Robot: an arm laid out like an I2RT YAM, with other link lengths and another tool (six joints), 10 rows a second.
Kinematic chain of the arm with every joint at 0, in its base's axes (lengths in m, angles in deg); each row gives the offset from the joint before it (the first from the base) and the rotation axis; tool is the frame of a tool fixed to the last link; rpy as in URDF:
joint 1: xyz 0 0 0.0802 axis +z
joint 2: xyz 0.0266 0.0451 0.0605 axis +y
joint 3: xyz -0.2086 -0.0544 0 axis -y
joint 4: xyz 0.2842 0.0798 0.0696 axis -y
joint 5: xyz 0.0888 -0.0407 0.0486 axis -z
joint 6: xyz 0.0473 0 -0.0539 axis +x
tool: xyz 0.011 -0.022 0.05 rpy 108.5 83.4 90
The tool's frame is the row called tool.
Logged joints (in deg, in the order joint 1, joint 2, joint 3, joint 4, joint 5, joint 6), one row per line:
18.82 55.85 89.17 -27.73 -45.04 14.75
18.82 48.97 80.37 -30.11 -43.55 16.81
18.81 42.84 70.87 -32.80 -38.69 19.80
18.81 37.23 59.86 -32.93 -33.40 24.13
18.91 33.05 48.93 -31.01 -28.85 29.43
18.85 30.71 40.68 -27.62 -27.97 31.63
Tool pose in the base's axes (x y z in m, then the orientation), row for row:
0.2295 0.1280 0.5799 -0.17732 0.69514 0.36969 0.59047
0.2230 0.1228 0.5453 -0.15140 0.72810 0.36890 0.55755
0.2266 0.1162 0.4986 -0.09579 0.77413 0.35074 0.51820
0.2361 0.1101 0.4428 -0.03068 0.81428 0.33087 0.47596
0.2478 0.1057 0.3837 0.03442 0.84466 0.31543 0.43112
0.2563 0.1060 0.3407 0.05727 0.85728 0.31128 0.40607
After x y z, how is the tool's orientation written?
As a quaternion, x y z w.
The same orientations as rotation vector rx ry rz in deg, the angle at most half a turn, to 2 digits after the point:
-23.65 92.70 49.30
-20.47 98.43 49.87
-13.17 106.42 48.22
-4.30 114.03 46.33
4.92 120.69 45.07
8.28 123.91 44.99

